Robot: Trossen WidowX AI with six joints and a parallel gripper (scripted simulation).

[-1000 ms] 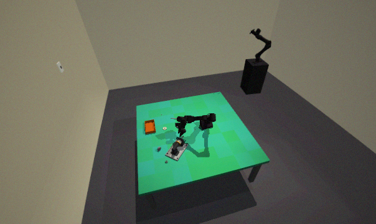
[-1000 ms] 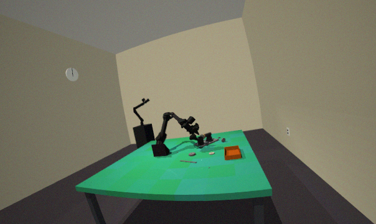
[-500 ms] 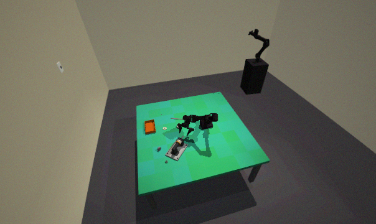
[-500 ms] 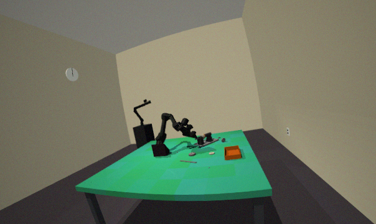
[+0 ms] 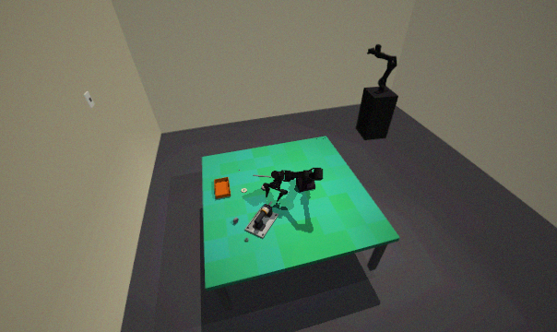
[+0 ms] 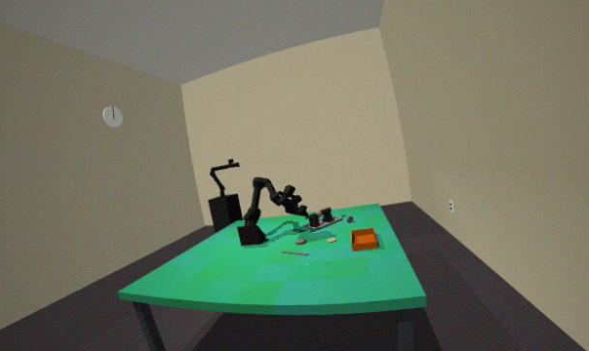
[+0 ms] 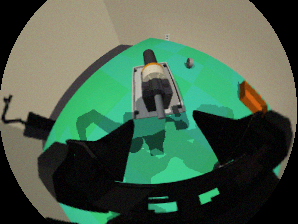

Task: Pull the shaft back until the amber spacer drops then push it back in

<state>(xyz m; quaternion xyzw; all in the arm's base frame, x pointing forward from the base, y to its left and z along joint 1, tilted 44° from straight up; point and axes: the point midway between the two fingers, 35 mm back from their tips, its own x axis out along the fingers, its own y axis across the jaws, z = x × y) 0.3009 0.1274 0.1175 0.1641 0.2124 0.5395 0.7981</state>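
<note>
My gripper tip is 80 mm to the right of the grey shaft, 60 mm short of it and 20 mm above it. The rest, counted from my gripper tip: pale washer: 220 mm to the right, 210 mm ahead, 100 mm below; then grey disc: 230 mm to the right, 90 mm below, 30 mm ahead; then orange tray: 380 mm ahead, 270 mm to the right, 90 mm below.
</note>
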